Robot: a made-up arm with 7 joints. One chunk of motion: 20 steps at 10 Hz.
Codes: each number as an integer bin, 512 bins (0 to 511) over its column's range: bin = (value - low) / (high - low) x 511, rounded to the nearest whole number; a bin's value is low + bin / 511 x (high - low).
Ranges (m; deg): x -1.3..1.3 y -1.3..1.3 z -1.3..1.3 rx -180..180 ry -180..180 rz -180..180
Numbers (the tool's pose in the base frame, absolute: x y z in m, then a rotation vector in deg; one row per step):
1: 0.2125 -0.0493 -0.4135 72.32 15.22 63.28
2: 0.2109 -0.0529 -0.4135 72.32 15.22 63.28
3: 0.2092 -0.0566 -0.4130 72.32 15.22 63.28
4: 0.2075 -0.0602 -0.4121 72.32 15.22 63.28
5: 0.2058 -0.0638 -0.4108 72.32 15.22 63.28
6: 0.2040 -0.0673 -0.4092 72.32 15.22 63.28
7: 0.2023 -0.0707 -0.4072 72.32 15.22 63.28
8: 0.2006 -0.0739 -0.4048 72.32 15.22 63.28
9: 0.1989 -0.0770 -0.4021 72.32 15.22 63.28
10: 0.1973 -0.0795 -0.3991 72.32 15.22 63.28
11: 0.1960 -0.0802 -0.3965 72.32 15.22 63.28
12: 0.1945 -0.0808 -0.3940 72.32 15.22 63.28
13: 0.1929 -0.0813 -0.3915 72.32 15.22 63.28
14: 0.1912 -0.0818 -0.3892 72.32 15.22 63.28
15: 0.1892 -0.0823 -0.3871 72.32 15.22 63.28
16: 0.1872 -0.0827 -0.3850 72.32 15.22 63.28
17: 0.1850 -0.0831 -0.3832 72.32 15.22 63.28
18: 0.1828 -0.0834 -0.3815 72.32 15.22 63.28
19: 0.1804 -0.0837 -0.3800 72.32 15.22 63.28
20: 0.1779 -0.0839 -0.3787 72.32 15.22 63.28
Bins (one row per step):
1: 297 246 174 358 277 345
2: 297 245 174 358 277 345
3: 297 244 174 358 277 345
4: 296 244 175 358 277 345
5: 296 243 175 358 277 345
6: 296 242 175 358 277 345
7: 295 242 175 358 277 345
8: 295 241 176 358 277 345
9: 295 240 176 358 277 345
10: 294 240 177 358 277 345
11: 294 240 178 358 277 345
12: 294 240 178 358 277 345
13: 293 240 179 358 277 345
14: 293 239 179 358 277 345
15: 293 239 179 358 277 345
16: 292 239 180 358 277 345
17: 292 239 180 358 277 345
18: 291 239 181 358 277 345
19: 291 239 181 358 277 345
20: 290 239 181 358 277 345

